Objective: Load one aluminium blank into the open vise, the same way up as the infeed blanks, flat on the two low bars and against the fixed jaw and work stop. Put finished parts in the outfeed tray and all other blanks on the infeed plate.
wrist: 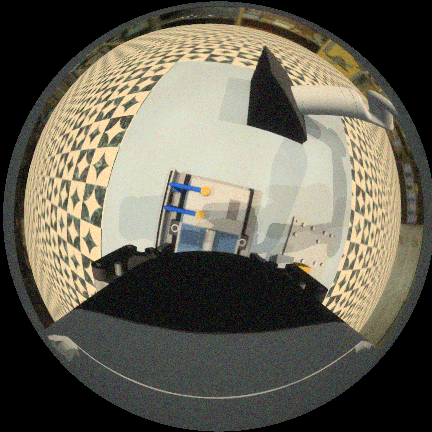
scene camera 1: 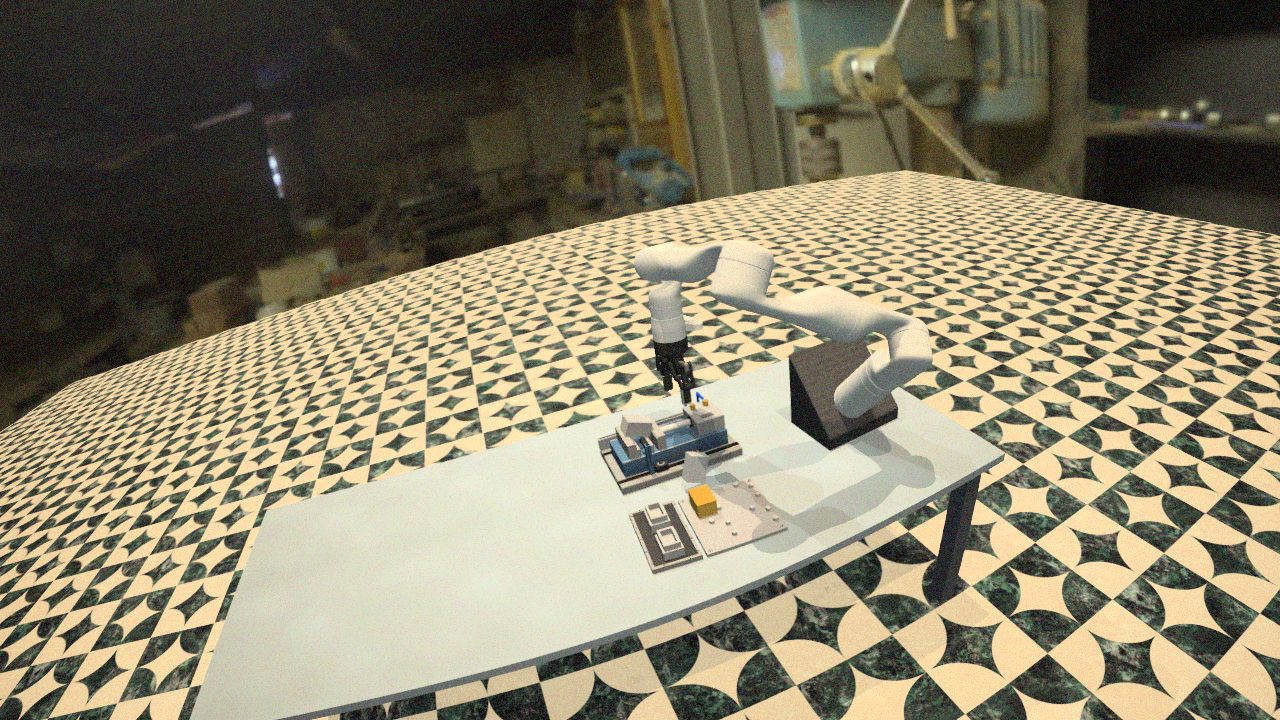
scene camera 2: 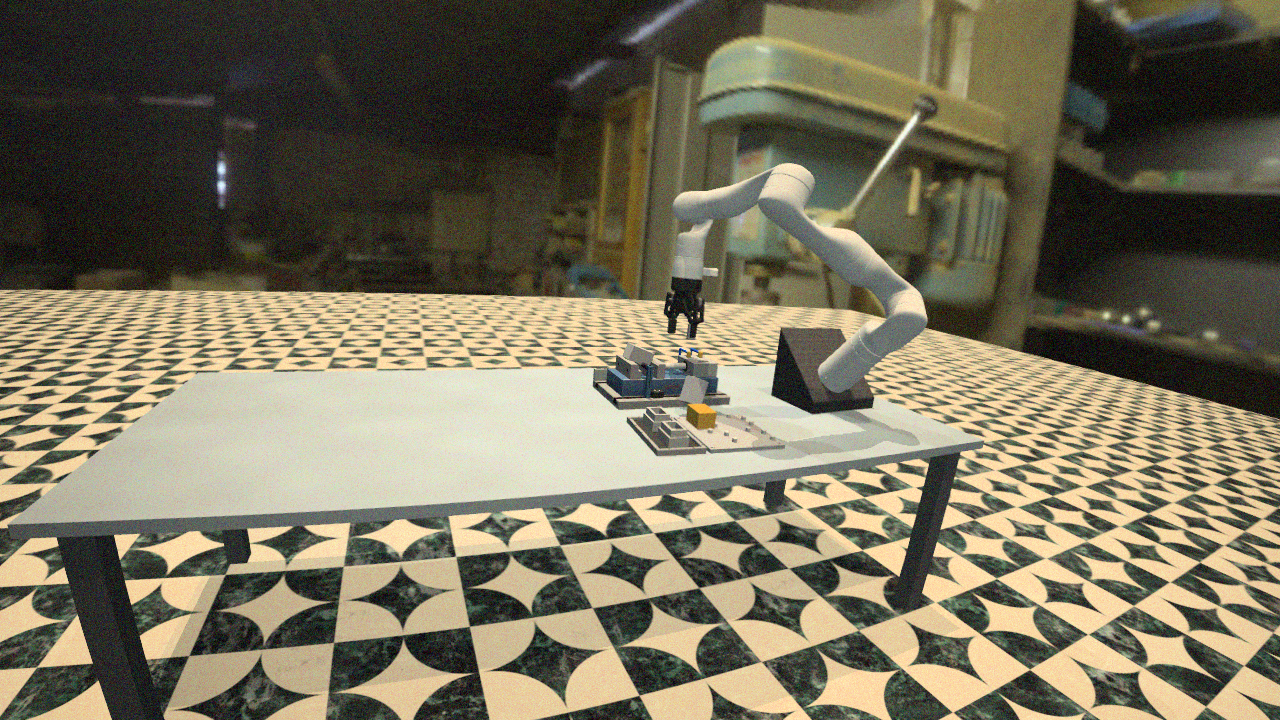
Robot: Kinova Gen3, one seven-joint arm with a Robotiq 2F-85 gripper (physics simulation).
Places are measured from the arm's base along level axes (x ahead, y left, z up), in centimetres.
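Pixels of known places: gripper, fingertip midpoint: [scene camera 1: 677, 396] [scene camera 2: 680, 336]; arm's base, origin of the base link: [wrist: 296, 99] [scene camera 1: 850, 400] [scene camera 2: 832, 377].
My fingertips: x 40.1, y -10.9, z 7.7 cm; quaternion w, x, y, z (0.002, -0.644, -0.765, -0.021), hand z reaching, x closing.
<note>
For each thing: its middle in the pictures, then the offset to it from my fingertips. "pt": a spot on its surface instead.
- vise, body centre: [wrist: 201, 256] [scene camera 1: 667, 438] [scene camera 2: 661, 376] dx +3.7, dy -0.5, dz -10.5 cm
- grey block, body centre: [wrist: 278, 266] [scene camera 1: 695, 467] [scene camera 2: 693, 391] dx +1.9, dy +15.1, dz -9.7 cm
- infeed plate, body centre: [scene camera 1: 730, 515] [scene camera 2: 727, 432] [wrist: 309, 255] dx -1.1, dy +27.7, dz -15.1 cm
- orange block, body centre: [scene camera 1: 702, 501] [scene camera 2: 700, 416] [wrist: 296, 271] dx +3.4, dy +23.3, dz -12.9 cm
- dark outfeed tray, surface spot: [scene camera 1: 646, 540] [scene camera 2: 647, 434] pt dx +17.0, dy +27.9, dz -14.9 cm
My gripper [scene camera 1: 677, 394] [scene camera 2: 682, 333] is open and empty above the vise [scene camera 1: 675, 441] [scene camera 2: 633, 383] [wrist: 190, 237]. The vise has a blue body and pale jaws; part of its bed is hidden behind the gripper in the wrist view. A grey block [scene camera 1: 694, 466] [scene camera 2: 693, 389], seemingly a blank, is tilted outside the vise, between its near side and the infeed plate [scene camera 1: 742, 521] [scene camera 2: 759, 440] [wrist: 311, 235]. What supports it cannot be told. An orange block [scene camera 1: 702, 500] [scene camera 2: 700, 415] [wrist: 303, 268] sits on the infeed plate. The dark outfeed tray [scene camera 1: 646, 540] [scene camera 2: 643, 430] bears two pale square shapes.
Two blue nozzles with yellow tips [wrist: 205, 191] [wrist: 200, 215] reach over the pale jaw top. The arm's dark wedge-shaped base [scene camera 1: 827, 394] [scene camera 2: 810, 371] [wrist: 274, 102] stands right of the vise in the scene views. Small pegs stand on the infeed plate.
</note>
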